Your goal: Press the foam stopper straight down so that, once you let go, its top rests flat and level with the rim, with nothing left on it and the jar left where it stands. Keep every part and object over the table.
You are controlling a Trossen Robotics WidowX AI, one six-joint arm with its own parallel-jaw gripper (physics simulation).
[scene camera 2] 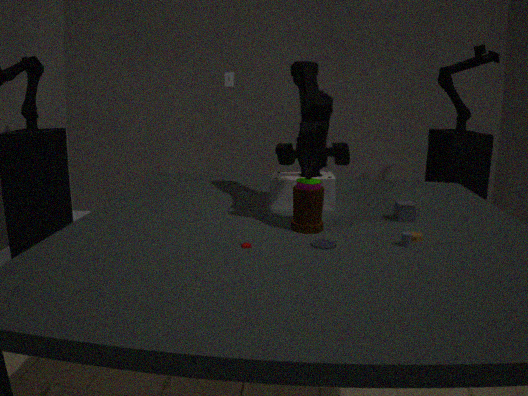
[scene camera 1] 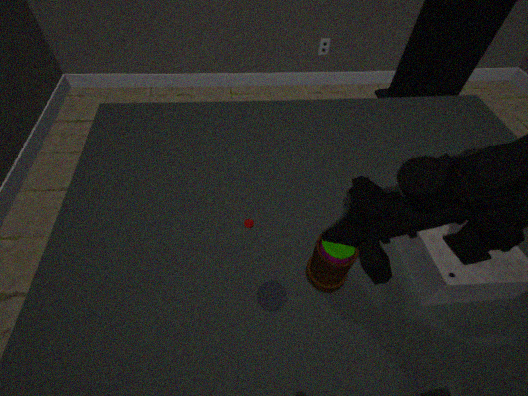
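Note:
A brown jar (scene camera 1: 326,275) (scene camera 2: 307,212) stands upright on the table. The foam stopper has a bright green top (scene camera 1: 340,250) (scene camera 2: 309,181) with a magenta band beneath it, and part of it stands above the jar's rim. My gripper (scene camera 1: 330,237) (scene camera 2: 309,176) is shut with nothing between its fingers. It points down with its dark tips at the stopper's top, covering the back part of it in the scene camera 1 view. Whether the tips touch the stopper is too dark to tell.
A white box (scene camera 1: 477,272) (scene camera 2: 329,199) stands behind the jar, under the arm. A flat grey disc (scene camera 1: 271,295) (scene camera 2: 323,244) and a small red dot (scene camera 1: 249,223) (scene camera 2: 246,245) lie near the jar. A grey block (scene camera 2: 405,211) and a small orange piece (scene camera 2: 416,237) lie at the right.

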